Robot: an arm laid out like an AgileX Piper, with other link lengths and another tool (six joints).
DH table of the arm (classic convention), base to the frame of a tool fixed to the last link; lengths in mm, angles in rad. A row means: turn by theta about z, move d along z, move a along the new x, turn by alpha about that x. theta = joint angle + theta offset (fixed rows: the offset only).
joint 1: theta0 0, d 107, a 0, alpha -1.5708
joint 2: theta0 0.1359, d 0, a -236.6, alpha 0
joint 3: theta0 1.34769, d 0, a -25.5, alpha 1.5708
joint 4: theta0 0, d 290.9, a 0, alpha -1.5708
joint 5: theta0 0, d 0, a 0, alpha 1.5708
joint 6: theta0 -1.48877, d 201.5, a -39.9, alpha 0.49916
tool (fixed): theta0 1.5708, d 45.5, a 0, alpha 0
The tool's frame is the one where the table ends.
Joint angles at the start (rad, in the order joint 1, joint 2, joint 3, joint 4, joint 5, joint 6):
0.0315 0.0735 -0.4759 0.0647 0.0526 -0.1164
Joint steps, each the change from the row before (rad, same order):
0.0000 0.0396 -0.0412 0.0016 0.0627 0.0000
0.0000 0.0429 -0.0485 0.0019 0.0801 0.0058
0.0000 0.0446 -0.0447 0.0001 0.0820 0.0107
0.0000 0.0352 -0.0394 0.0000 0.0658 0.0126
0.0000 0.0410 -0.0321 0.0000 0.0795 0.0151
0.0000 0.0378 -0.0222 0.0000 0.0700 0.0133
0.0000 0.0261 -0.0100 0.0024 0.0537 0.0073
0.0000 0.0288 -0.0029 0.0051 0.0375 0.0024
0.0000 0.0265 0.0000 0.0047 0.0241 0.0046
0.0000 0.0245 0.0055 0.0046 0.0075 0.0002
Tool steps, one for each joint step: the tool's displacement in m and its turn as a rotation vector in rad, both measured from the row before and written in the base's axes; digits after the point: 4 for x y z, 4 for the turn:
0.0088 0.0013 -0.0035 -0.0024 0.0609 0.0044
0.0090 0.0015 -0.0050 0.0022 0.0745 0.0076
0.0098 0.0014 -0.0082 0.0052 0.0821 0.0077
0.0061 0.0010 -0.0050 0.0083 0.0620 0.0063
0.0094 0.0012 -0.0136 0.0096 0.0889 0.0065
0.0087 0.0010 -0.0158 0.0084 0.0861 0.0046
0.0059 0.0011 -0.0150 0.0055 0.0701 0.0040
0.0067 0.0013 -0.0155 0.0038 0.0635 0.0044
0.0059 0.0010 -0.0131 0.0064 0.0510 0.0028
0.0059 0.0008 -0.0116 0.0030 0.0376 0.0023

